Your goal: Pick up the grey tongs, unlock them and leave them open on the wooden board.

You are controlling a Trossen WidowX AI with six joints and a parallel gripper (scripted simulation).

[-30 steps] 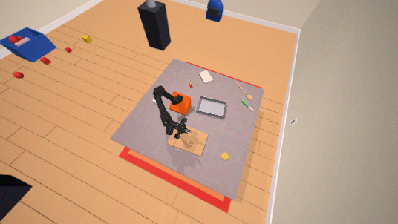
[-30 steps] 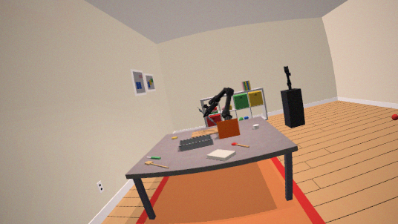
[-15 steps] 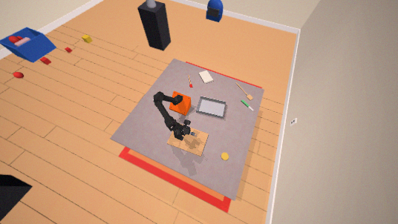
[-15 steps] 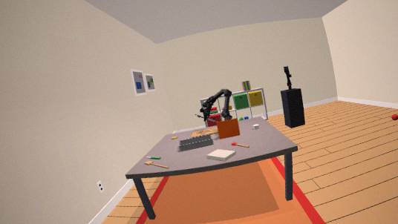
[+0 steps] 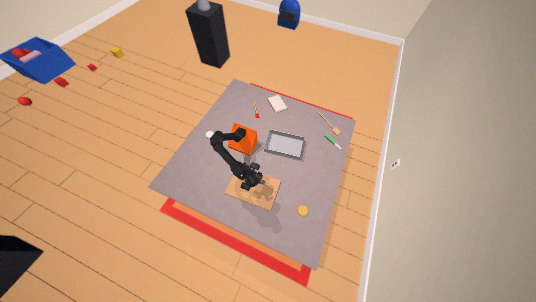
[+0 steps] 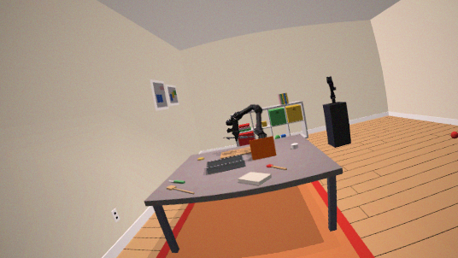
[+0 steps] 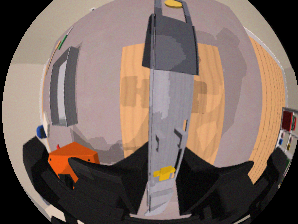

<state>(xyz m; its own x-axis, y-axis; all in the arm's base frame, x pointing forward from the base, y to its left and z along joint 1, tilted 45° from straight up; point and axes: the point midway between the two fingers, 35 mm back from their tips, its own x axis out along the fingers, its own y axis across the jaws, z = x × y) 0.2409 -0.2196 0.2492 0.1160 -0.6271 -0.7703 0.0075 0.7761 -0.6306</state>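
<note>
My gripper tip is now 120 mm above the wooden board and 10 mm to the left of it. From my gripper tip the other things lie so: yellow disc 400 mm ahead, 110 mm below, 30 mm to the right; yellow lock piece 40 mm above, 10 mm behind; grey roasting tin 420 mm to the left, 100 mm below, 90 mm ahead.
</note>
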